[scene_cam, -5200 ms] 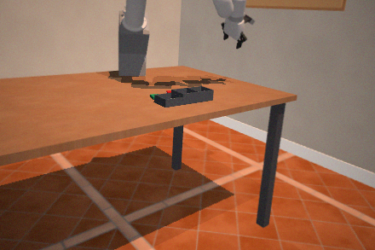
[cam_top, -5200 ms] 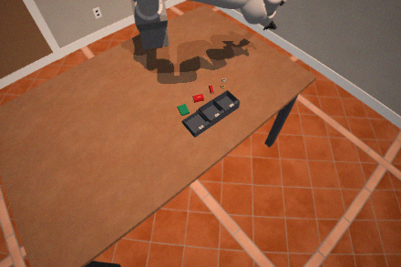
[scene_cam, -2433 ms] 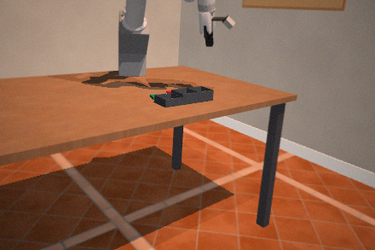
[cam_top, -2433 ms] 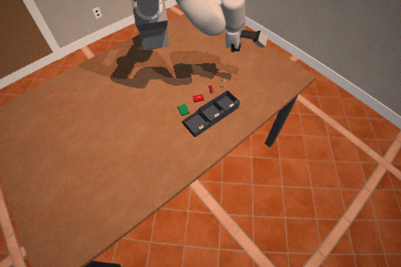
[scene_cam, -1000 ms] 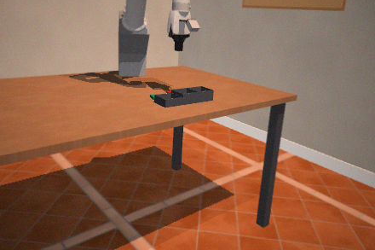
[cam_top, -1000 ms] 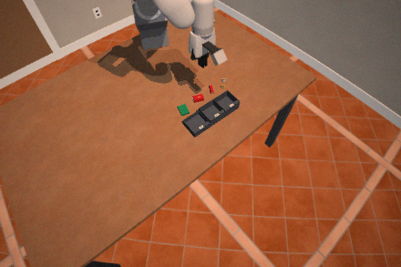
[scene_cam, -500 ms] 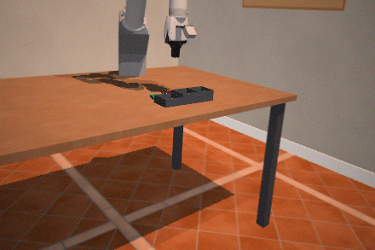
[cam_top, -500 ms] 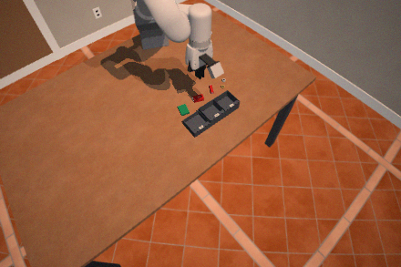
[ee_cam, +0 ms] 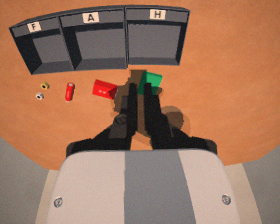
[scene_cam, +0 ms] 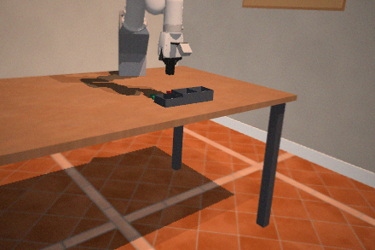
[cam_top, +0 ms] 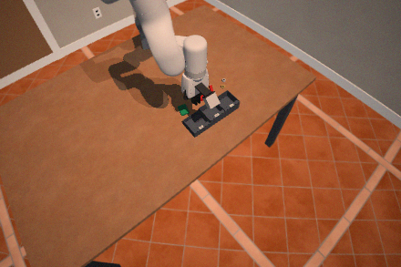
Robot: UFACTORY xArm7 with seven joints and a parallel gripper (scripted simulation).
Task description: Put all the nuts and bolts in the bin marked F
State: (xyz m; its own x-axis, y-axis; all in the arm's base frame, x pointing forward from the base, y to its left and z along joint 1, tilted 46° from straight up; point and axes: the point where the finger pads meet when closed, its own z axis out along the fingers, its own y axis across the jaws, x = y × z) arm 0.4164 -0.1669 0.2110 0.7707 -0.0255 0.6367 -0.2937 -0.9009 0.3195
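My hand is 11 cm above the dark three-compartment bin row, 5 cm short of it and 4 cm to the right of it. Also, from my hand: green block: 13 cm below, 7 cm behind, 1 cm to the left; then red cylinder: 18 cm to the left, 13 cm below, 2 cm behind; then red block: 13 cm below, 9 cm to the left, 5 cm behind.
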